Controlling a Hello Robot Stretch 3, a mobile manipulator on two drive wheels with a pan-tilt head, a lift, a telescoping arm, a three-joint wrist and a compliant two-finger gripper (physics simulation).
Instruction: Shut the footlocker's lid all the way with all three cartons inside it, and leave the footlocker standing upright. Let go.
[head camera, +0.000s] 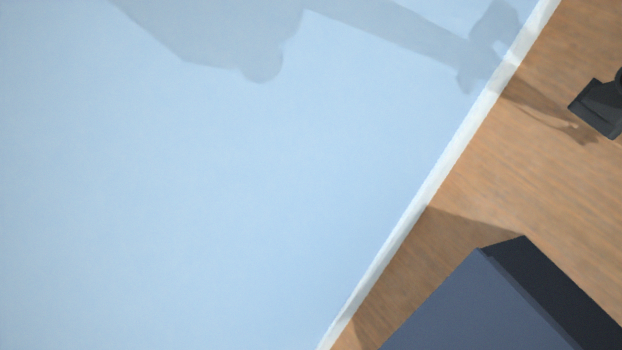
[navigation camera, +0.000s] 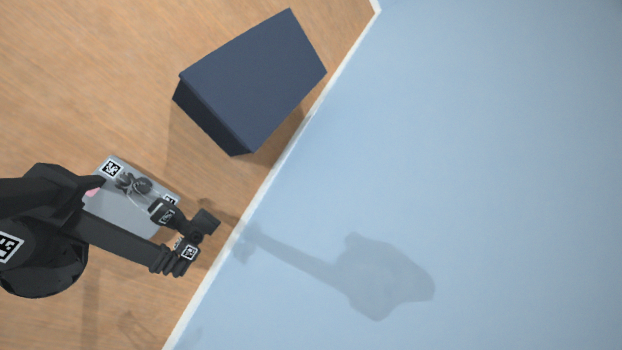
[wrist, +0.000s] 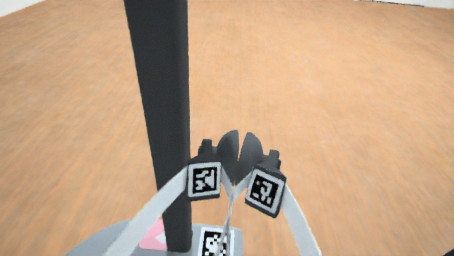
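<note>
The dark blue footlocker (head camera: 465, 305) (navigation camera: 255, 80) stands upright on the floor near the wall, at the bottom right of the head view and the top middle of the navigation view. Its lid lies flat and looks shut. The three cartons do not show; the inside is hidden. My gripper (navigation camera: 134, 184) (wrist: 240, 149) is shut and empty, its fingertips almost touching. It is folded back over my base, apart from the footlocker. The footlocker does not show in the wrist view.
The blue wall (head camera: 200, 200) (navigation camera: 450, 150) with its white baseboard (head camera: 430, 192) (navigation camera: 270, 182) runs diagonally past the footlocker's far side and close to my wrist. My grey base (navigation camera: 120, 212) (wrist: 92, 245) is under the gripper. My dark mast (wrist: 165, 100) rises beside the fingers.
</note>
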